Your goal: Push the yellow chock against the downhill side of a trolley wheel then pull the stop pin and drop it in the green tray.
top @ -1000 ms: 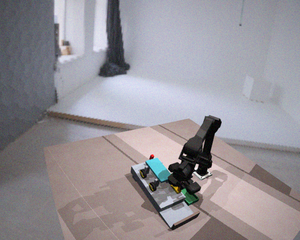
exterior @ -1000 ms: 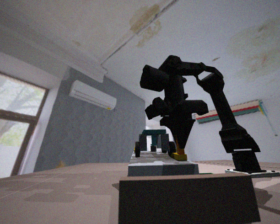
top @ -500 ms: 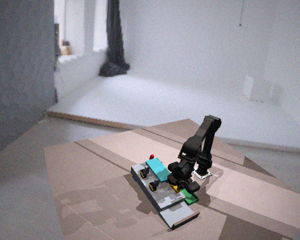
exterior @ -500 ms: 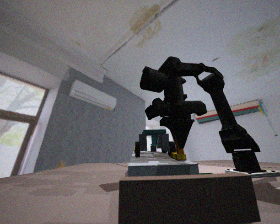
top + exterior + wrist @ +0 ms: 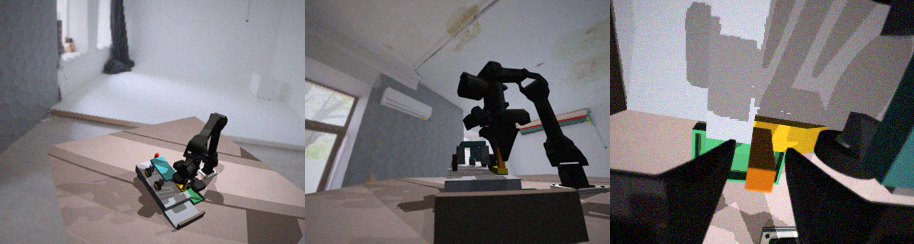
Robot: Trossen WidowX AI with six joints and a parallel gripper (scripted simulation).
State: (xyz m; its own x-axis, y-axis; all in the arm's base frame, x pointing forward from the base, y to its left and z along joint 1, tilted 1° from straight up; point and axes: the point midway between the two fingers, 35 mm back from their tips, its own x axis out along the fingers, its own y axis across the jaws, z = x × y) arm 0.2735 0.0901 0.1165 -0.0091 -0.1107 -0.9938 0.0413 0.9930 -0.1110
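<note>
Now: gripper tip 2 cm to the left of the yellow chock and 1 cm above it. From my gripper tip the other things lie so: brown lip (7 cm ahead, 15 cm to the left, 6 cm below); trolley (5 cm ahead, 12 cm to the right, 2 cm above); red-headed stop pin (3 cm ahead, 22 cm to the right, 4 cm above).
</note>
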